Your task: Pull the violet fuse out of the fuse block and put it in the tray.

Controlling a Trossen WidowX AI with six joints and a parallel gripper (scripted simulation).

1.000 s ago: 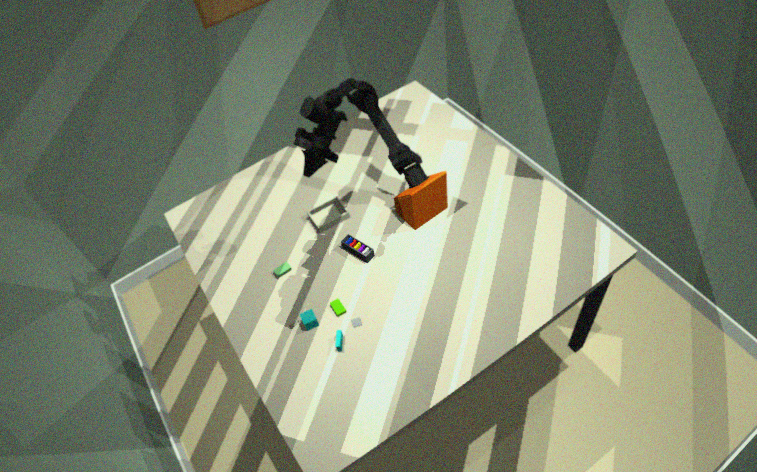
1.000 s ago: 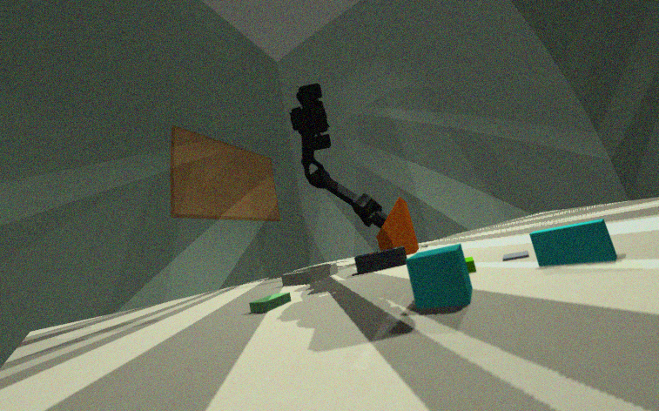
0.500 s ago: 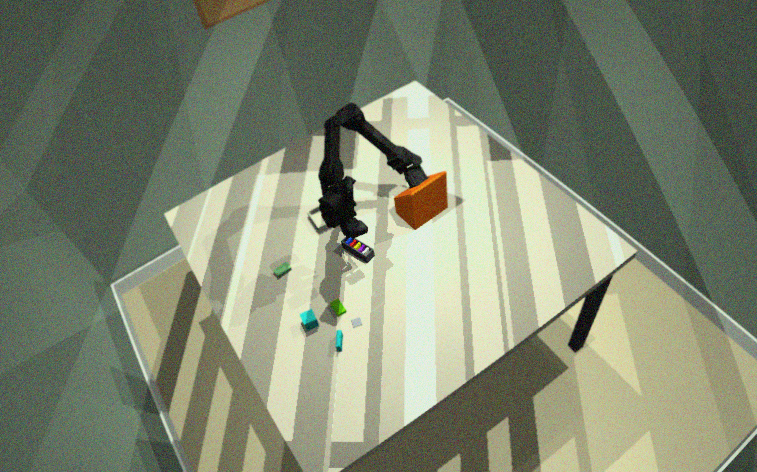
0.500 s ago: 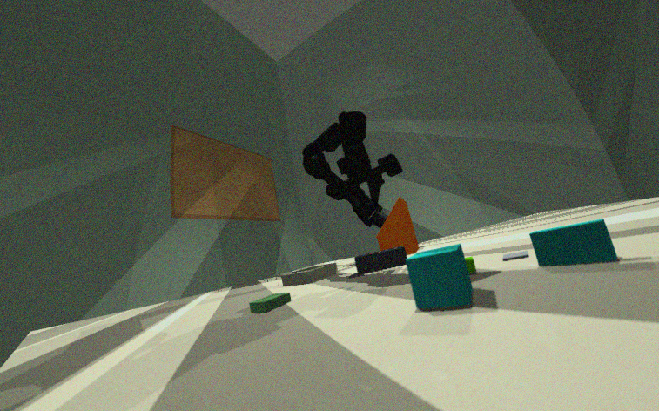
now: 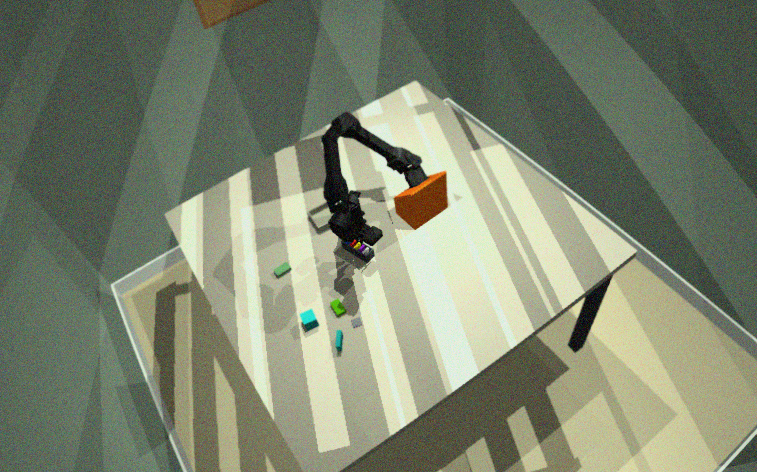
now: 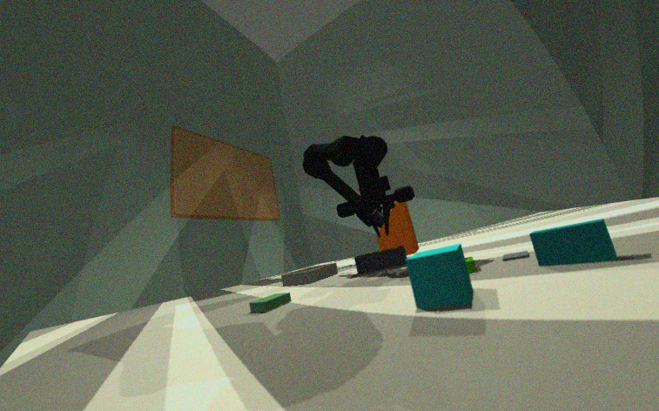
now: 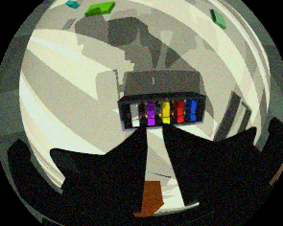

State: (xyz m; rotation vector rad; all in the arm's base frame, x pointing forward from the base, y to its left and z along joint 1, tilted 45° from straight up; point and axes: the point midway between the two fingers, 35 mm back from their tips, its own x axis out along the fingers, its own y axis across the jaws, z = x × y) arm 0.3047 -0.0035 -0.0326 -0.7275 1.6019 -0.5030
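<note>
The violet fuse lies 50 mm below my gripper tip. The rest, counted from my gripper tip: red fuse (50 mm below, 40 mm to the right, 10 mm ahead); then yellow fuse (50 mm below, 20 mm to the right, 10 mm ahead); then blue fuse (60 mm to the right, 50 mm below, 10 mm ahead).
</note>
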